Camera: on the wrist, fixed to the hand. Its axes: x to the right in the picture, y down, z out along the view.
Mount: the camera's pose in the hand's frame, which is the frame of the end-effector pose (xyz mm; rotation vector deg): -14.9 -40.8 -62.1 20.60 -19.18 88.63
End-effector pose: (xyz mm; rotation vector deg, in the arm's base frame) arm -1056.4 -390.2 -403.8 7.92 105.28 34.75
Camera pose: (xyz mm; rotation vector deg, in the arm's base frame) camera -1099.7 -451.9 -396.1 107.01 68.44 65.41
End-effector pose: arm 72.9 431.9 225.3 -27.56 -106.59 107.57
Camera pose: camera 122.0 475.5 263.2 65.34 39.09 -110.64
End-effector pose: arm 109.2 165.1 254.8 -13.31 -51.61 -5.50
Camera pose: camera 140.1 110.4 212.5 -31.98 -48.15 89.24
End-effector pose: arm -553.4 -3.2 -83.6 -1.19 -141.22 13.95
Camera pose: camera -501.6 -33.9 -37.6 -104.70 -120.08 78.49
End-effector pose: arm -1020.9 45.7 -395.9 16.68 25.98 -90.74
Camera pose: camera -1065.9 88.1 -439.7 26.81 -19.07 -8.39
